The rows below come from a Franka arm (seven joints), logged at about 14 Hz.
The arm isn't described. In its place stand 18 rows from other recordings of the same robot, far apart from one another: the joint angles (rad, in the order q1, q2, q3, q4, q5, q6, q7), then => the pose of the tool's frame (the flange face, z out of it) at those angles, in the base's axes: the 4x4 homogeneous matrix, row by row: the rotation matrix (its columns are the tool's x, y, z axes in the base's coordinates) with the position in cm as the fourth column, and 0 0 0 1 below.
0.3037 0.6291 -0.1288 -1.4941 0.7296 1.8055 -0.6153 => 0.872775 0.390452 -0.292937 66.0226; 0.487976 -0.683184 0.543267 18.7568; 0.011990 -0.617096 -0.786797 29.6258; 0 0 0 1
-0.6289 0.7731 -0.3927 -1.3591 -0.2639 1.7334 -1.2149 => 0.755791 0.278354 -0.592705 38.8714; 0.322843 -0.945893 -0.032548 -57.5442; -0.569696 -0.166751 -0.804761 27.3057; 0 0 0 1
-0.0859 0.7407 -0.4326 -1.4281 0.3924 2.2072 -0.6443 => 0.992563 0.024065 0.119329 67.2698; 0.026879 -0.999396 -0.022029 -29.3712; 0.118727 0.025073 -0.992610 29.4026; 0 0 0 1
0.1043 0.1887 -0.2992 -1.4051 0.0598 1.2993 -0.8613 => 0.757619 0.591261 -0.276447 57.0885; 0.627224 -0.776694 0.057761 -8.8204; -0.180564 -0.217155 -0.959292 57.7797; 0 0 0 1
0.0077 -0.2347 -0.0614 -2.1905 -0.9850 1.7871 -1.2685 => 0.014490 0.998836 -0.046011 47.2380; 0.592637 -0.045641 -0.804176 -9.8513; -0.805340 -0.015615 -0.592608 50.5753; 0 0 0 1
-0.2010 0.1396 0.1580 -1.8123 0.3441 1.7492 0.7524 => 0.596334 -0.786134 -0.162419 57.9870; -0.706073 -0.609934 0.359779 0.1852; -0.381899 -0.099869 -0.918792 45.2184; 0 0 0 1
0.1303 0.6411 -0.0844 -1.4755 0.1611 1.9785 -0.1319 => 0.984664 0.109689 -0.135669 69.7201; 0.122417 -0.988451 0.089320 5.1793; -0.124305 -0.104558 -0.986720 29.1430; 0 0 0 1
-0.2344 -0.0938 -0.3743 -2.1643 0.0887 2.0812 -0.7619 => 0.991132 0.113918 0.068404 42.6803; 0.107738 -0.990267 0.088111 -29.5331; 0.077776 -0.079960 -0.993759 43.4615; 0 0 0 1
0.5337 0.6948 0.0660 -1.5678 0.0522 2.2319 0.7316 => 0.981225 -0.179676 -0.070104 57.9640; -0.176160 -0.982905 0.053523 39.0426; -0.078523 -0.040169 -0.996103 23.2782; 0 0 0 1
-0.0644 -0.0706 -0.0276 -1.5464 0.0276 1.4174 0.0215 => 0.992324 -0.110515 -0.055501 51.4120; -0.108716 -0.993476 0.034456 -4.4735; -0.058946 -0.028157 -0.997864 66.0668; 0 0 0 1
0.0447 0.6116 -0.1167 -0.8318 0.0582 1.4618 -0.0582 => 0.999672 0.014775 0.020896 70.8795; 0.014989 -0.999837 -0.010113 -1.3431; 0.020743 0.010423 -0.999731 57.1087; 0 0 0 1
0.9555 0.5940 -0.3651 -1.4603 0.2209 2.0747 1.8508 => 0.269915 -0.961414 0.053187 55.8689; -0.962765 -0.268600 0.030620 44.4531; -0.015152 -0.059471 -0.998115 35.8613; 0 0 0 1
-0.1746 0.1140 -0.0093 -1.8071 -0.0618 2.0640 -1.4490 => 0.279257 0.951314 0.130451 59.8447; 0.959322 -0.270548 -0.080652 -11.4409; -0.041432 0.147667 -0.988169 48.9995; 0 0 0 1
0.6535 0.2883 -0.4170 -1.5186 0.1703 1.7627 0.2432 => 0.999176 -0.027298 -0.030019 61.2151; -0.025910 -0.998620 0.045687 19.3745; -0.031225 -0.044872 -0.998505 50.5581; 0 0 0 1
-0.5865 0.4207 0.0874 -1.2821 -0.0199 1.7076 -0.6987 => 0.981035 0.193383 0.013200 59.4152; 0.193247 -0.981090 0.010905 -33.9258; 0.015059 -0.008148 -0.999853 51.3228; 0 0 0 1
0.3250 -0.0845 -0.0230 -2.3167 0.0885 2.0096 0.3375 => 0.969080 -0.080987 -0.233078 44.8684; -0.080132 -0.996697 0.013151 14.5269; -0.233374 0.005932 -0.972369 36.0472; 0 0 0 1
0.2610 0.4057 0.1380 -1.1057 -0.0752 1.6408 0.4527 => 0.989287 -0.065494 0.130466 63.7025; -0.070024 -0.997081 0.030437 23.6273; 0.128091 -0.039247 -0.990986 60.3009; 0 0 0 1
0.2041 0.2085 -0.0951 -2.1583 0.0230 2.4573 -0.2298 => 0.943739 0.317808 0.091402 56.7573; 0.318694 -0.947844 0.005125 6.2827; 0.088264 0.024293 -0.995801 31.0318; 0 0 0 1
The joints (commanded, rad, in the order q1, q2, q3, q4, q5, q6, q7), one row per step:
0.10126, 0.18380, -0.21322, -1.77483, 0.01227, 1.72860, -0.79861
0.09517, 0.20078, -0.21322, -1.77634, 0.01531, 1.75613, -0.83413
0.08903, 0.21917, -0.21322, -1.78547, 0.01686, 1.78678, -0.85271
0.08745, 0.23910, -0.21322, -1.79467, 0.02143, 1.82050, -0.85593
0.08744, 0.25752, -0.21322, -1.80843, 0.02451, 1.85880, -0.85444
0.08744, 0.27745, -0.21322, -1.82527, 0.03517, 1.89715, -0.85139
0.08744, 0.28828, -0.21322, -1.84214, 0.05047, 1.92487, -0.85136
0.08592, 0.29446, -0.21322, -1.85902, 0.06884, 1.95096, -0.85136
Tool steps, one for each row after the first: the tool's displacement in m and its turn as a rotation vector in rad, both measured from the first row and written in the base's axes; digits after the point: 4 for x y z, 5 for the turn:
0.0045, -0.0035, -0.0088, 0.00594, -0.00924, 0.02809
0.0076, -0.0072, -0.0216, 0.00695, -0.01240, 0.03998
0.0112, -0.0080, -0.0352, 0.00667, -0.01743, 0.04020
0.0140, -0.0082, -0.0497, 0.00399, -0.02375, 0.03787
0.0157, -0.0078, -0.0664, 0.00761, -0.02668, 0.02987
0.0153, -0.0070, -0.0784, 0.01762, -0.02880, 0.02149
0.0143, -0.0071, -0.0876, 0.03027, -0.03437, 0.00926

